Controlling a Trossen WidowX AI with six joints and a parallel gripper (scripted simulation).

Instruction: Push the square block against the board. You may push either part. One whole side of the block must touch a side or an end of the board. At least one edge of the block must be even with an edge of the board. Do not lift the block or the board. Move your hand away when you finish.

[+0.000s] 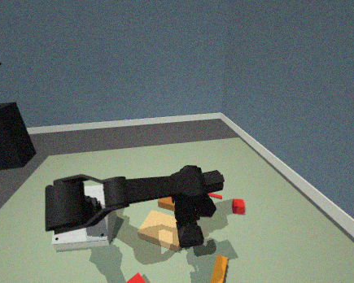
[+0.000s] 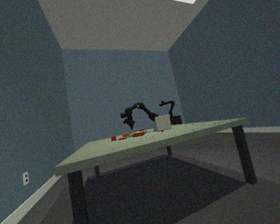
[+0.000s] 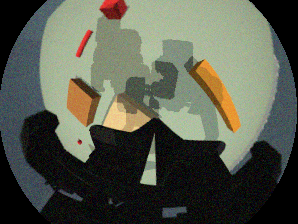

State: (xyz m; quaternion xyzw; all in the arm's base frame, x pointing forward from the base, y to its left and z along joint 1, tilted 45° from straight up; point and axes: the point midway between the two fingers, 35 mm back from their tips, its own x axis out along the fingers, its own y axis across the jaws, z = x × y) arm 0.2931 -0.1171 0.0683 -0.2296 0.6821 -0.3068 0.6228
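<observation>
Now: gripper tip 6 cm past the tan block, 7 cm to the right of it and 5 cm above it. From my gripper tip the other things lie so: thin red strip 17 cm ahead, 20 cm to the left, 6 cm below; then orange board 3 cm ahead, 16 cm to the right, 5 cm below.
</observation>
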